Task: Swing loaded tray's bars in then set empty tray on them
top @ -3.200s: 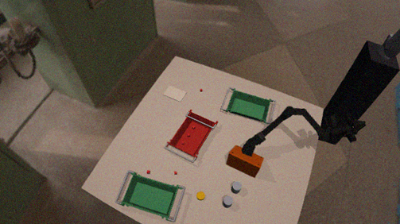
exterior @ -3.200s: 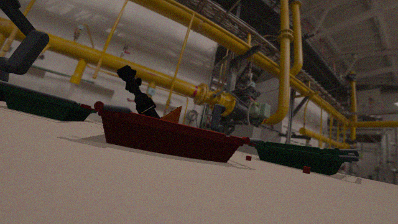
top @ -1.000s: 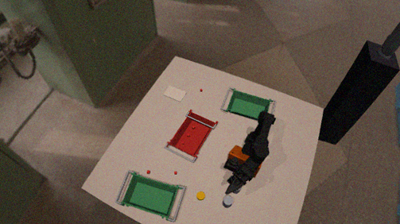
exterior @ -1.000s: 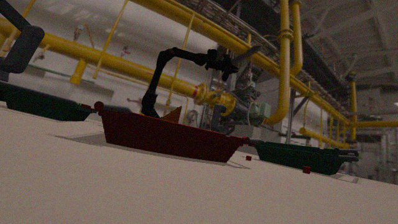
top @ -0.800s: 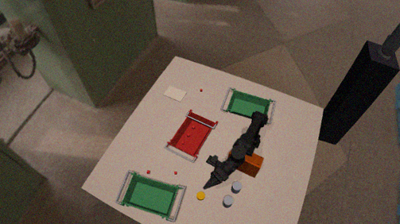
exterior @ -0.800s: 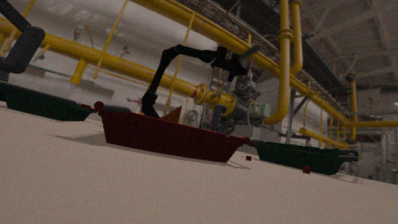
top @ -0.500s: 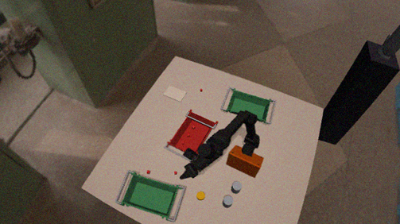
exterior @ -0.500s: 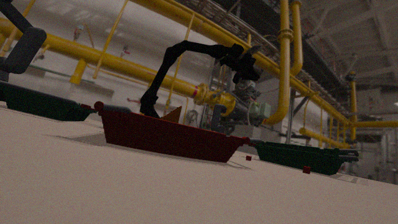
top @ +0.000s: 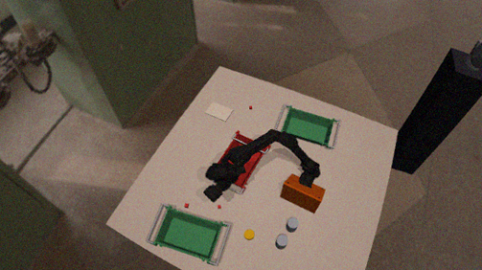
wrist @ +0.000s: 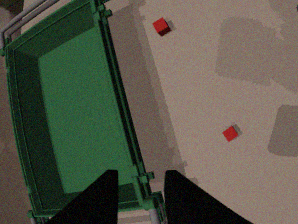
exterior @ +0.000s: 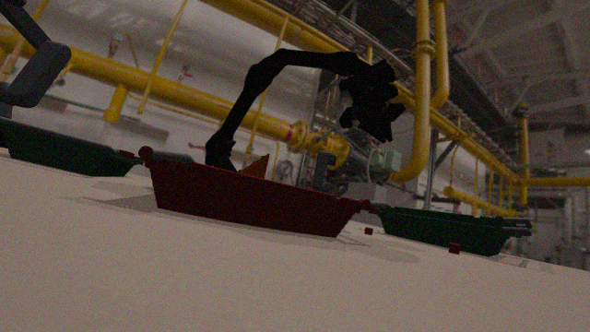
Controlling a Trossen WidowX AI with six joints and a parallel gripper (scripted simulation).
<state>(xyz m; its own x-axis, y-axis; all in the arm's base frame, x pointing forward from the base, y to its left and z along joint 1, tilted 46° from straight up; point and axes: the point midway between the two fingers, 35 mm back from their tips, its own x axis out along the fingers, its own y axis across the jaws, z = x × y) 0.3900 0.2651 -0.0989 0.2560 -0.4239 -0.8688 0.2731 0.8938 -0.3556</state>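
My gripper tip is 310 mm past the green tray, 650 mm to the left of it and 180 mm above it. From my gripper tip the other things lie so: yellow disc (190 mm behind, 60 mm to the left, 220 mm below); white card (240 mm ahead, 610 mm to the right, 230 mm below).
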